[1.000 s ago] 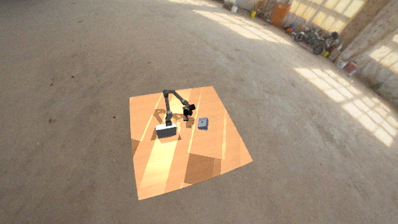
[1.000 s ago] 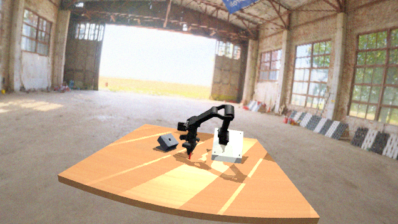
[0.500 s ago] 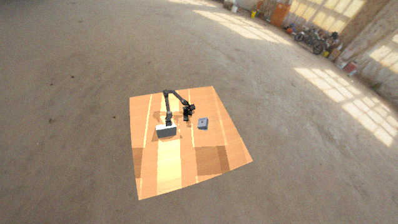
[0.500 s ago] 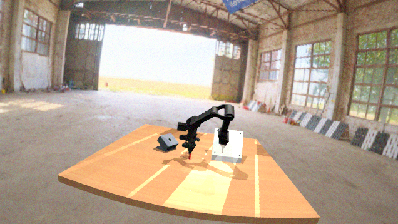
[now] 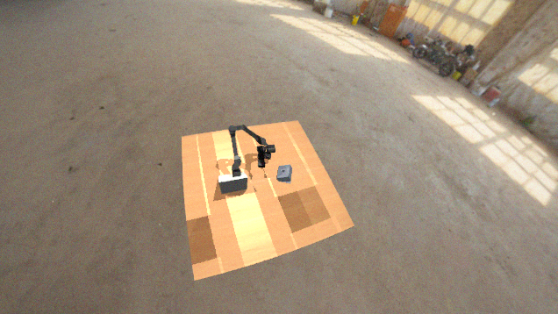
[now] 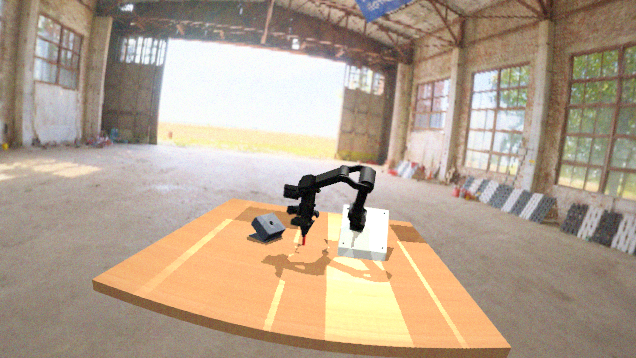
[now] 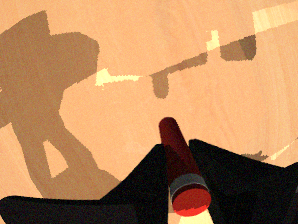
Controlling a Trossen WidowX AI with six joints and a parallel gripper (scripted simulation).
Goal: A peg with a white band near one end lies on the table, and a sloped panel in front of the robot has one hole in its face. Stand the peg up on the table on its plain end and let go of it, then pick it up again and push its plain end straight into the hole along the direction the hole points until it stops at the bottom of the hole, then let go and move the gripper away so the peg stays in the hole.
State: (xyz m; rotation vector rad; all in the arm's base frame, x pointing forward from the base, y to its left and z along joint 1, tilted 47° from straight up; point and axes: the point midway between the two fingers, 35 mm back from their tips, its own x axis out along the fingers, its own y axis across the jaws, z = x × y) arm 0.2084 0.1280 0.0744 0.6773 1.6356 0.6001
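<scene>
My gripper tip is 200 mm short of the grey sloped panel, 100 mm to the left of it and 30 mm above it. The rest, counted from my gripper tip: red peg 20 mm above.
</scene>
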